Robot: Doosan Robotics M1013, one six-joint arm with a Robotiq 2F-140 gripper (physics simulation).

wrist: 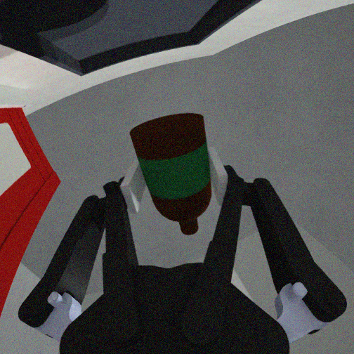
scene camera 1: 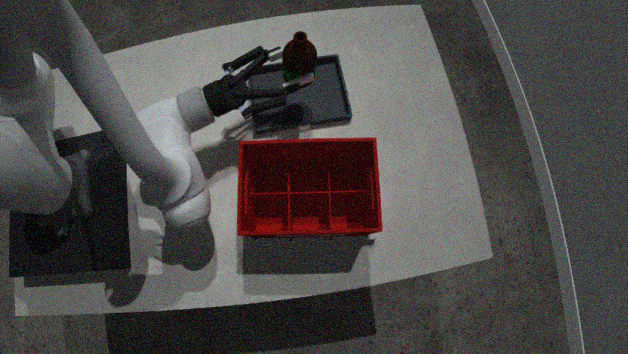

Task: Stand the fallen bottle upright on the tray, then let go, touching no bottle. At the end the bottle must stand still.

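Places are measured from the arm's base along level axes (x back, y right, z up), in metres.
Where they show: arm's base, link origin: (scene camera 1: 64,188).
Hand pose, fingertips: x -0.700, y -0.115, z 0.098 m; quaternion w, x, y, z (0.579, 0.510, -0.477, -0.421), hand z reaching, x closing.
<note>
Each offset is from my fingertips to the top centre of the thing. "pt": to the spot under its first point. Level surfaces: height alone.
A brown bottle @[dx +0.013, dy +0.004, dz +0.103 m] (scene camera 1: 300,54) (wrist: 175,172) with a green band is between the fingers of my gripper (scene camera 1: 291,69) (wrist: 175,162). The gripper is shut on it around the band. In the scene view the bottle looks close to upright, neck up, over the back part of the dark tray @[pt dx -0.055, dy +0.007, dz -0.163 m] (scene camera 1: 327,92) (wrist: 142,51); its exact tilt is hard to tell. In the wrist view its base points toward the tray side with a gap between them, so it is held above the tray. The fingers hide part of its lower body in the scene view.
A red crate @[pt dx -0.075, dy +0.306, dz +0.007 m] (scene camera 1: 378,185) (wrist: 41,187) with compartments stands in front of the tray, close to it. The arm reaches in from the left, over the pale table top @[dz -0.168 m] (scene camera 1: 420,150). A dark base block (scene camera 1: 110,200) is at the left.
</note>
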